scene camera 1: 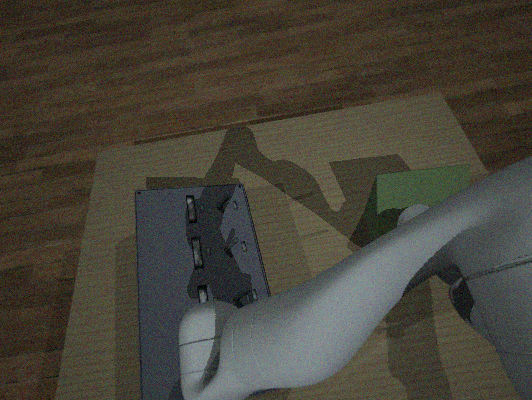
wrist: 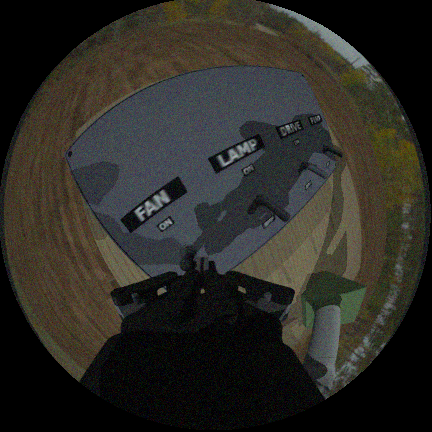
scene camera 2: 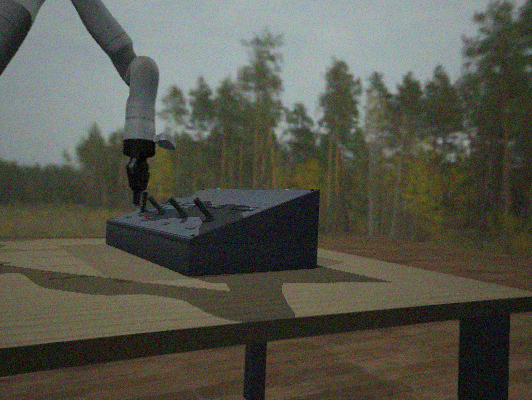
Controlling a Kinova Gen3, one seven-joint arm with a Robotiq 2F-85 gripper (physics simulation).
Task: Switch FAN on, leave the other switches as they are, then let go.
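Places are measured from the arm's base along level axes (x ahead, y left, z up), in centimetres.
Pixels of known places: gripper, fingertip midpoint: (wrist: 202,263) (scene camera 2: 137,207); arm's base, link origin: (wrist: 327,312).
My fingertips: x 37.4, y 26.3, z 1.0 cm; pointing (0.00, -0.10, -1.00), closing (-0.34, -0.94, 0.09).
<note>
For each thing: its top centre in the pictures, then the offset to it from my fingertips. Level surfaces: height alone.
- FAN lever, top centre: (wrist: 186,267) (scene camera 2: 144,191) dx +1.7, dy +1.2, dz +3.8 cm
- LAMP lever, top centre: (wrist: 283,207) (scene camera 1: 240,291) (scene camera 2: 156,195) dx +3.1, dy -10.8, dz +3.0 cm
- DRIVE lever, top centre: (wrist: 323,167) (scene camera 2: 177,196) dx +5.8, dy -22.5, dz +3.0 cm
- PUMP lever, top centre: (scene camera 2: 203,197) (wrist: 339,148) dx +8.5, dy -34.2, dz +3.0 cm
- table, surface height: dz -9.6 cm
The dark blue-grey sloped switch panel (scene camera 1: 162,250) (scene camera 2: 265,250) (wrist: 200,110) stands on the table. The FAN lever (scene camera 2: 144,202) (wrist: 187,258) stands nearly upright, and its upper part is partly hidden by the fingers in the wrist view. The LAMP lever (scene camera 2: 156,205) (wrist: 272,209), DRIVE lever (scene camera 2: 177,207) (wrist: 315,170) and PUMP lever (scene camera 2: 203,209) (wrist: 333,152) all lean towards the low OFF edge. My gripper (scene camera 2: 136,202) (wrist: 202,263) is shut and empty, its tips right beside the FAN lever on its low-edge side; contact cannot be made out. The arm hides it in scene camera 1.
A green block (scene camera 1: 425,186) (wrist: 353,303) stands on the table (scene camera 1: 120,165) (scene camera 2: 400,295), to the right of the panel in scene camera 1. The arm passes over it and covers the panel's near part there. Dark shadows lie across the panel and the table.
</note>
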